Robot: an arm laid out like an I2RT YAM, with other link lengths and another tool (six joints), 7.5 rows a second.
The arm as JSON. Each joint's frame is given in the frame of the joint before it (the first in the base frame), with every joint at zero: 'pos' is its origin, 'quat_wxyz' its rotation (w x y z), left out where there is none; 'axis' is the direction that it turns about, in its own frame. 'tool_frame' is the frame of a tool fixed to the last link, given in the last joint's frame.
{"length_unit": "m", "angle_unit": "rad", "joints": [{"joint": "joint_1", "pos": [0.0, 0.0, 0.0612], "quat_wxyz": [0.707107, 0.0, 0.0, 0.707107], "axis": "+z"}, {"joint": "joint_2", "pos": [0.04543, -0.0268, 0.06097], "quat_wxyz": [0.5, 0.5, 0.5, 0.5], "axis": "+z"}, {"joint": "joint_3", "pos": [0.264, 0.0, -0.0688], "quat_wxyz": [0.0, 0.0, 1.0, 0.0], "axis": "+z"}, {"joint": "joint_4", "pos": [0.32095, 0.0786, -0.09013], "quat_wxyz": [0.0, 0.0, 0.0, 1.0], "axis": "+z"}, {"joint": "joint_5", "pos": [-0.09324, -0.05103, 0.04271], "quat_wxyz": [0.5, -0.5, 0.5, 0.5], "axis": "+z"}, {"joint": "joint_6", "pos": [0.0, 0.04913, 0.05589], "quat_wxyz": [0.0, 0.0, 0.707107, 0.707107], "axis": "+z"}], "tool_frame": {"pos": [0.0, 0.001, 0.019], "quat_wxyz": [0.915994, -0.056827, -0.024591, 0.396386]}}
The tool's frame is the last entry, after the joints.
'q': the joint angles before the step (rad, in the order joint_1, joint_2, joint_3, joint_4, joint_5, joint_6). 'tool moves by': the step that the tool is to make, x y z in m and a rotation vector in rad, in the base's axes. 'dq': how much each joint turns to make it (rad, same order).
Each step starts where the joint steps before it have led.
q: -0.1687 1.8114 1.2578 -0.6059 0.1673 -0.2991
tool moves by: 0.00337 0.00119 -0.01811 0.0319 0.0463 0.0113
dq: 0.0000 0.0569 0.0215 -0.0153 -0.0262 -0.0016
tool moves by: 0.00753 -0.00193 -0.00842 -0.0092 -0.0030 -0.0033
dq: 0.0000 0.0368 0.0183 0.0230 0.0092 0.0000
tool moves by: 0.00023 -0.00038 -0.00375 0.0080 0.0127 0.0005
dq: -0.0016 0.0124 0.0063 -0.0077 -0.0061 0.0001
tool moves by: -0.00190 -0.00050 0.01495 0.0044 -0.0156 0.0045
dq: -0.0030 -0.0337 0.0031 -0.0215 -0.0092 -0.0046
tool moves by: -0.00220 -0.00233 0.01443 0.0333 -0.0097 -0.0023
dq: -0.0108 -0.0261 0.0137 -0.0367 -0.0352 0.0046
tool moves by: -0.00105 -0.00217 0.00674 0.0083 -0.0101 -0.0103
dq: -0.0061 -0.0138 0.0031 -0.0093 -0.0078 0.0076
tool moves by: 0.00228 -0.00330 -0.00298 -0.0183 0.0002 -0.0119
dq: -0.0031 0.0122 0.0046 0.0107 0.0200 0.0015
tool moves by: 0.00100 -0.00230 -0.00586 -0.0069 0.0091 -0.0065
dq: -0.0030 0.0153 0.0016 0.0062 0.0092 0.0001
